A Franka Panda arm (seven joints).
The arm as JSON. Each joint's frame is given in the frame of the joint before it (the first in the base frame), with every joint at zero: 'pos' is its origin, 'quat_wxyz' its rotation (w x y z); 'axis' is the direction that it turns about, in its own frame. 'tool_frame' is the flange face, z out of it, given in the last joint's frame.
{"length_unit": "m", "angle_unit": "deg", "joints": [
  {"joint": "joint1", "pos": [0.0, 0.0, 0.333], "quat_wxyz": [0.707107, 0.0, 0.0, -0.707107], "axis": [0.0, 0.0, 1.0]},
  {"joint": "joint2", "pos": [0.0, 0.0, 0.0], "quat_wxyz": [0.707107, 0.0, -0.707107, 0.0], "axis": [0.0, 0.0, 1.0]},
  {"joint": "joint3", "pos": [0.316, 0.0, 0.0], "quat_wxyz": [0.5, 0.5, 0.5, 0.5], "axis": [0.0, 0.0, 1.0]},
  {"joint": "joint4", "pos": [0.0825, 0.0, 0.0], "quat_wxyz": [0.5, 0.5, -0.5, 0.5], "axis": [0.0, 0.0, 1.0]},
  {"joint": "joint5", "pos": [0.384, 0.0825, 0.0], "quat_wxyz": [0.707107, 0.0, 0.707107, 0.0], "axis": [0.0, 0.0, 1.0]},
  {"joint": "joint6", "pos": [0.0, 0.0, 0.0], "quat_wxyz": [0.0, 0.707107, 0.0, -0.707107], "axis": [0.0, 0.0, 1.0]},
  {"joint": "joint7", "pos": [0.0, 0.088, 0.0], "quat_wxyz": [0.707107, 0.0, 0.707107, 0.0], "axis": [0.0, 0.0, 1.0]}
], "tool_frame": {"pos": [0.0, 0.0, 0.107], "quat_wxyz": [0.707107, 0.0, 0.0, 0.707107]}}
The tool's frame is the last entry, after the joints.
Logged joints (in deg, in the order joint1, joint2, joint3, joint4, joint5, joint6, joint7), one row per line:
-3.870 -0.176 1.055 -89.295 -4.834 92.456 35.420
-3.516 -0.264 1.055 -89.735 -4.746 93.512 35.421
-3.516 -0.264 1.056 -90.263 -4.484 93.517 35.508
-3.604 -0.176 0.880 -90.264 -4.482 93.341 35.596
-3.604 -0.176 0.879 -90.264 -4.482 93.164 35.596
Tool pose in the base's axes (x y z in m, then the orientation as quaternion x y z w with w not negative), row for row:
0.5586 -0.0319 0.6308 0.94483 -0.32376 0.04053 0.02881
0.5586 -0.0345 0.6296 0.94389 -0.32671 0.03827 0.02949
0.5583 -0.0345 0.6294 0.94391 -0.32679 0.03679 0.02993
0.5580 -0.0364 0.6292 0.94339 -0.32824 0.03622 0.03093
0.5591 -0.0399 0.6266 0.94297 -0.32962 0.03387 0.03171
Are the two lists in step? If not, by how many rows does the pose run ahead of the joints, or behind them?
The pose runs 2 rows ahead of the joints: the pose in row i belongs to the joints in row i + 2.
